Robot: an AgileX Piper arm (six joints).
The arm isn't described. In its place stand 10 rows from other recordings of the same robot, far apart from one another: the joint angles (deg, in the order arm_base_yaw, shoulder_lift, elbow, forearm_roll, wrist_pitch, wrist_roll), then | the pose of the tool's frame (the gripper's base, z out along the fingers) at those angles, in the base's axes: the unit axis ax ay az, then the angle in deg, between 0 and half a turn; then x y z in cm.
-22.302, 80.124, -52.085, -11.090, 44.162, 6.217 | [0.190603, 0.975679, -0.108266, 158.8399, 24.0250, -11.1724, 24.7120]
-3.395, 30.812, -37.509, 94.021, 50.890, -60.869 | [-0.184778, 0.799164, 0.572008, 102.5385, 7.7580, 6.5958, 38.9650]
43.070, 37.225, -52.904, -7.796, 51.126, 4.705 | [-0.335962, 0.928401, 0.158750, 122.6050, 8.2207, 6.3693, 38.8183]
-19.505, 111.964, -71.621, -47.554, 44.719, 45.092 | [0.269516, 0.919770, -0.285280, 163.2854, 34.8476, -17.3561, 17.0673]
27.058, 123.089, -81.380, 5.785, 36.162, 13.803 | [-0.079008, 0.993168, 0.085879, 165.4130, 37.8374, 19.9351, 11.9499]
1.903, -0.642, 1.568, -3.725, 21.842, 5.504 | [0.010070, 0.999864, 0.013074, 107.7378, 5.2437, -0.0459, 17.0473]
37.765, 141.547, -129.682, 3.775, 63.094, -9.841 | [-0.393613, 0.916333, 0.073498, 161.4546, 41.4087, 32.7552, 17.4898]
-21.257, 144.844, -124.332, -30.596, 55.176, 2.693 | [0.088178, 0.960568, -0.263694, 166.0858, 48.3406, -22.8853, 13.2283]
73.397, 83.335, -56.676, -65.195, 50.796, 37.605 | [-0.579132, 0.795872, -0.176617, 125.7960, 14.3997, 25.8921, 28.7118]
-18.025, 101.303, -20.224, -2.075, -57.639, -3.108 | [0.108413, 0.986466, -0.123011, 109.6778, 24.9189, -7.8160, 12.5453]
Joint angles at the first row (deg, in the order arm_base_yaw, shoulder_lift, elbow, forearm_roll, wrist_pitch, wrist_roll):
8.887, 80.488, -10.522, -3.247, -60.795, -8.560
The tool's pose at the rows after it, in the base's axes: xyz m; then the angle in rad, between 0 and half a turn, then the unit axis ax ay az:
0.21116 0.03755 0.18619 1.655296 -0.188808 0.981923 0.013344
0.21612 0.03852 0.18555 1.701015 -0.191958 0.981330 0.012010
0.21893 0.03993 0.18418 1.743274 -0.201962 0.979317 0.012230
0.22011 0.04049 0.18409 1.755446 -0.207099 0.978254 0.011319
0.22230 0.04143 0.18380 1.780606 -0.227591 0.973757 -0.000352
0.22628 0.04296 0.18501 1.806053 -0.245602 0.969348 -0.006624
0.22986 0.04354 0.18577 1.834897 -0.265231 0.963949 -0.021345
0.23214 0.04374 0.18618 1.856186 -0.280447 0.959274 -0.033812
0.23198 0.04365 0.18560 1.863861 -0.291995 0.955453 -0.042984
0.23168 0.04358 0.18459 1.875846 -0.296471 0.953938 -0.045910
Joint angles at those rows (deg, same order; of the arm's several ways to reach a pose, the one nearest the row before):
8.888, 80.487, -12.228, -3.307, -58.469, -8.560
8.888, 80.489, -13.713, -3.616, -54.372, -8.560
8.888, 80.487, -14.707, -4.565, -50.981, -8.560
8.886, 80.490, -15.113, -4.948, -49.891, -8.687
8.889, 80.488, -15.893, -5.614, -47.683, -10.279
8.889, 80.488, -17.231, -6.681, -44.933, -11.091
8.888, 80.488, -18.453, -7.064, -42.105, -13.008
8.889, 80.489, -19.258, -7.190, -40.138, -14.726
8.887, 80.486, -19.258, -7.194, -39.751, -16.139
8.888, 80.487, -19.258, -7.272, -39.088, -16.620

